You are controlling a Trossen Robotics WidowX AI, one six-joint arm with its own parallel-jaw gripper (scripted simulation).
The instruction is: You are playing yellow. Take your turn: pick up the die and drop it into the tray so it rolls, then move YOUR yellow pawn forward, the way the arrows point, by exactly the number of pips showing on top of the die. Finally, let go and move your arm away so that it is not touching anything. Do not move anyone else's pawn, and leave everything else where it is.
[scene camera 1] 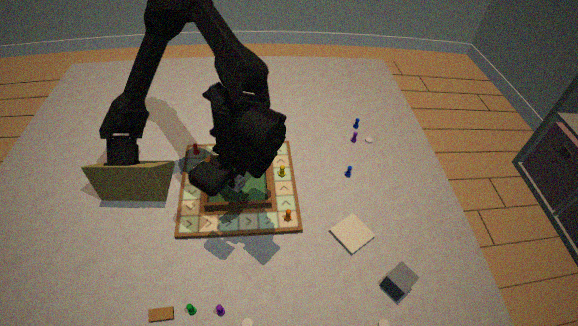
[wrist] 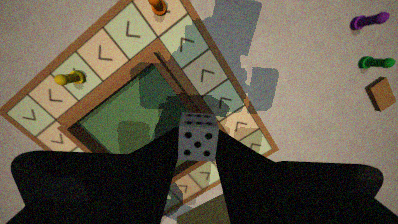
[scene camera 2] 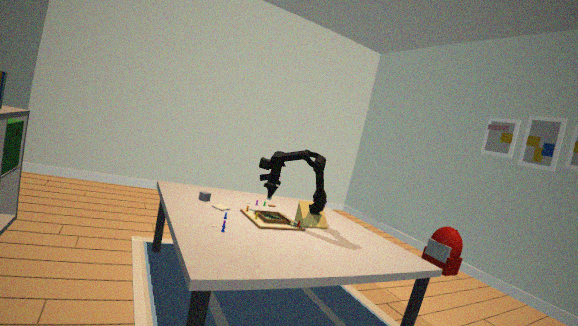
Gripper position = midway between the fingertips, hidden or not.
Labels:
My gripper (scene camera 1: pixel 236 183) holds a grey die.

